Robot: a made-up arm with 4 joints.
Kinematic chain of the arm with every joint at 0, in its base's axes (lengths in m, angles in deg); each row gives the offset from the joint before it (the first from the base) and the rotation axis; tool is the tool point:
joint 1: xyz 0 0 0.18 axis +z
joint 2: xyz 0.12 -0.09 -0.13 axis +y
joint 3: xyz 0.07 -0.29 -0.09 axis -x
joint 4: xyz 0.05 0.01 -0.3 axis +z
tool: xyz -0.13 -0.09 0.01
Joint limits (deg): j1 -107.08..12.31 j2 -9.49..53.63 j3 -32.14..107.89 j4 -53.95..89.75
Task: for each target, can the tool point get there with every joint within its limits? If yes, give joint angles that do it. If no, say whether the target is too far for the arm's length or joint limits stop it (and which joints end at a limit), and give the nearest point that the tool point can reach.
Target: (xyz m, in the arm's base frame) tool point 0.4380 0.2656 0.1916
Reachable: no: joint limits stop it (at a limit: joint 1, joint 2, joint 3, joint 4) | nearest point -0.1241 0.1856 -0.1058 | short by 0.641 m
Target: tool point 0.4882 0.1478 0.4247
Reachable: no: joint limits stop it (at a limit: joint 1, joint 2, joint 3) | nearest point 0.4271 -0.5393 0.1989 | short by 0.726 m
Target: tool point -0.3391 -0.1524 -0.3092
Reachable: yes | joints -60.35 22.11 -17.66 0.85
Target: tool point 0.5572 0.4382 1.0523
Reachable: no: too far | nearest point 0.4094 -0.5403 0.2047 | short by 1.303 m
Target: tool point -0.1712 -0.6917 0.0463
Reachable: yes | joints -31.36 23.12 85.85 43.52
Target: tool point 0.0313 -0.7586 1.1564
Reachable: no: too far | nearest point 0.0272 -0.6603 0.2100 | short by 0.951 m
